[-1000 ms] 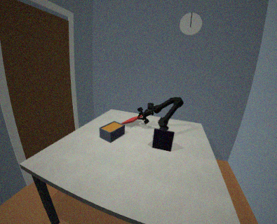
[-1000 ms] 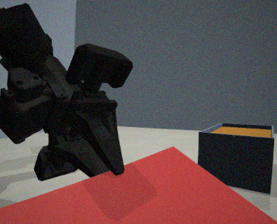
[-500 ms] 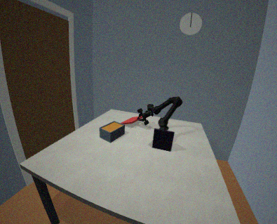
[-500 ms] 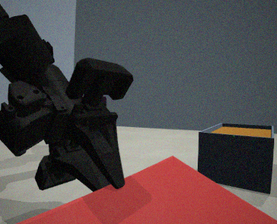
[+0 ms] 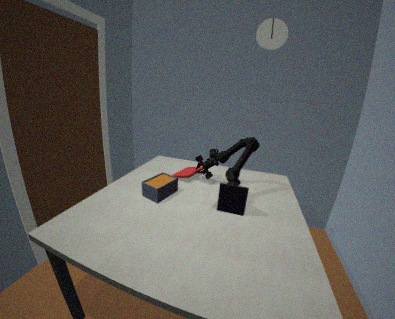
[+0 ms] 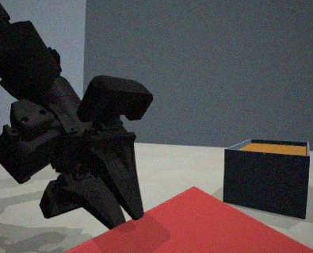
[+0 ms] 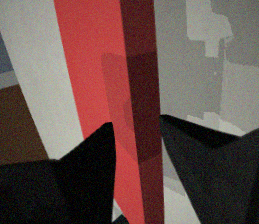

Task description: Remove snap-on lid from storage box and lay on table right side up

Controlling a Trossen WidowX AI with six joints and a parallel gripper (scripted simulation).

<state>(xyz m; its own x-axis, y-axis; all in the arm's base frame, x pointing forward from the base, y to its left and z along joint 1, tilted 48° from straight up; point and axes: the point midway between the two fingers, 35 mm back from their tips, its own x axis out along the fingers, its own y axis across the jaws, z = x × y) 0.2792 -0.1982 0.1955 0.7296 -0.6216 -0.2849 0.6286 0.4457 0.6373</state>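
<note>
Right now the red lid is 8 cm ahead of my gripper tip, 2 cm to the right of it and 3 cm below it. From my gripper tip the other things lie so: storage box 15 cm ahead, 32 cm to the left, 1 cm below.
</note>
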